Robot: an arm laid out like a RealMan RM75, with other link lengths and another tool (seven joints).
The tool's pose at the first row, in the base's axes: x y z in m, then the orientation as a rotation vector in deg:
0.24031 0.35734 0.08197 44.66 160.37 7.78
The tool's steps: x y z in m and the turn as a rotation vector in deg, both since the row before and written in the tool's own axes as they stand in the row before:
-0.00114 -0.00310 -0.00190 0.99 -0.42 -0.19
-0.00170 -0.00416 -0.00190 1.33 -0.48 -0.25
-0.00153 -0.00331 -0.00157 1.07 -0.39 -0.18
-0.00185 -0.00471 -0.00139 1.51 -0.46 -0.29
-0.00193 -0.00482 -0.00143 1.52 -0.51 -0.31
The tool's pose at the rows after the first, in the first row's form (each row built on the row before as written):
0.23924 0.35405 0.08357 44.56 160.32 6.19
0.23811 0.34959 0.08521 44.44 160.30 4.10
0.23735 0.34599 0.08670 44.36 160.26 2.42
0.23619 0.34105 0.08803 44.21 160.27 0.08
0.23503 0.33602 0.08955 44.02 160.22 -2.30

